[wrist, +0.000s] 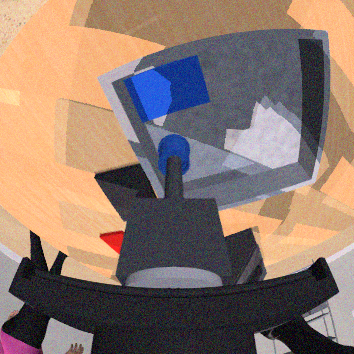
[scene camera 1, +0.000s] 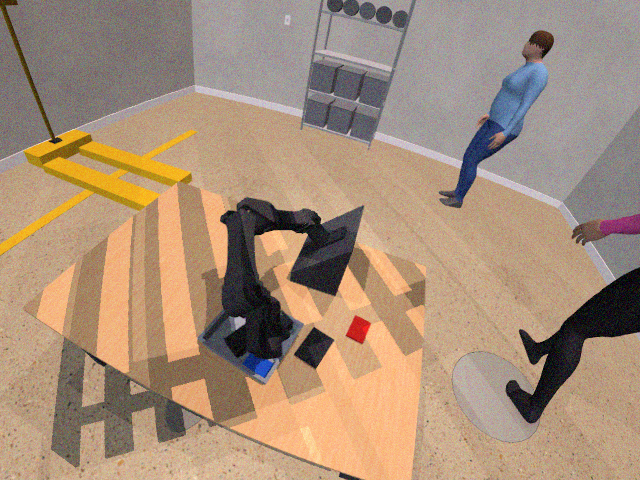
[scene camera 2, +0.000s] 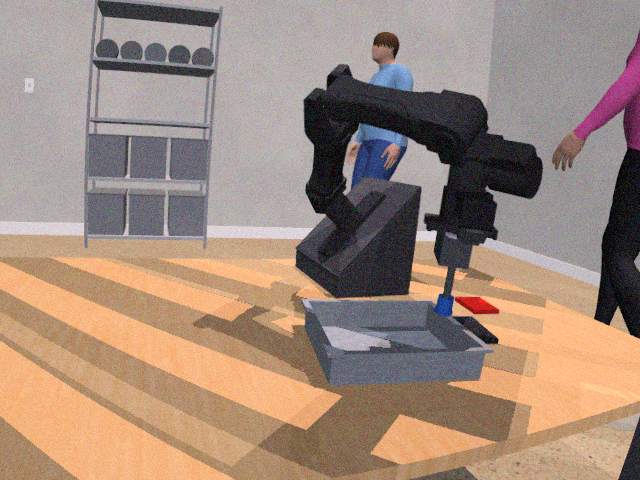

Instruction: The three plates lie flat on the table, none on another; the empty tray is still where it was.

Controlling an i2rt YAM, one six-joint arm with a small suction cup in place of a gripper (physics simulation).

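Frame: origin at the arm's base, x right, y back, z down, level; millimetres.
Seen in the pictures: hand at its tool point: [wrist: 173, 148] [scene camera 2: 443, 312]; arm's base at its link origin: [scene camera 1: 324, 241] [scene camera 2: 352, 224].
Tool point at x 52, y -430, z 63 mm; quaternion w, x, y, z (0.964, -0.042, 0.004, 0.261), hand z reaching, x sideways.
Pixels of each thing's top centre, then the offset from my tool point to it.
- blue plate at its top centre: [wrist: 167, 89] [scene camera 1: 258, 365] dy -36, dx +15, dz +66 mm
- grey tray at its top centre: [wrist: 245, 138] [scene camera 2: 389, 322] [scene camera 1: 252, 331] dy +44, dx +68, dz +28 mm
- black plate at its top centre: [wrist: 130, 198] [scene camera 2: 465, 326] [scene camera 1: 315, 346] dy +83, dx -131, dz +69 mm
- smaller red plate at its top centre: [scene camera 2: 476, 303] [wrist: 119, 244] [scene camera 1: 359, 328] dy +198, dx -262, dz +69 mm
The blue plate [scene camera 1: 258, 365] [wrist: 192, 86] lies in the grey tray [scene camera 1: 224, 352] [scene camera 2: 405, 367] [wrist: 265, 60], in the corner toward the table's front; the tray wall hides it in scene camera 2. The black plate [scene camera 1: 314, 347] [scene camera 2: 476, 329] [wrist: 122, 187] lies flat on the table close beside the tray. The smaller red plate [scene camera 1: 358, 329] [scene camera 2: 476, 304] [wrist: 114, 242] lies flat beyond it, apart from it. My gripper [scene camera 2: 444, 308] [wrist: 174, 142], a blue suction cup, is open with nothing on it. It hangs over the tray's side nearest the black plate; the arm hides it in scene camera 1.
The arm's dark wedge base [scene camera 1: 323, 266] [scene camera 2: 387, 248] stands on the table behind the tray. A person in blue [scene camera 1: 516, 98] [scene camera 2: 392, 76] and one in pink [scene camera 1: 620, 225] [scene camera 2: 615, 98] stand off the table. A shelf rack [scene camera 2: 155, 12] is at the wall, a yellow pallet jack [scene camera 1: 103, 180] on the floor.
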